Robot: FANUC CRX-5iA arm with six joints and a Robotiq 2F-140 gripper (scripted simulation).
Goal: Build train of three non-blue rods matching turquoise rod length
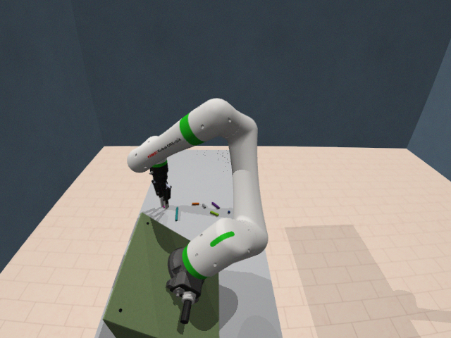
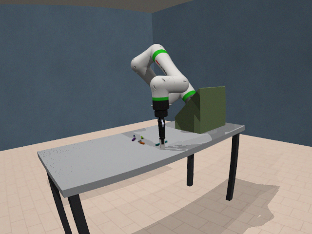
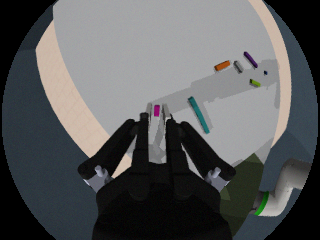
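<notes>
Now: hand 30 mm above the magenta rod. Also, from my hand: orange rod: 170 mm to the right, 40 mm ahead, 30 mm below; grey rod: 220 mm to the right, 30 mm below, 20 mm ahead; turquoise rod: 80 mm to the right, 50 mm behind, 30 mm below.
</notes>
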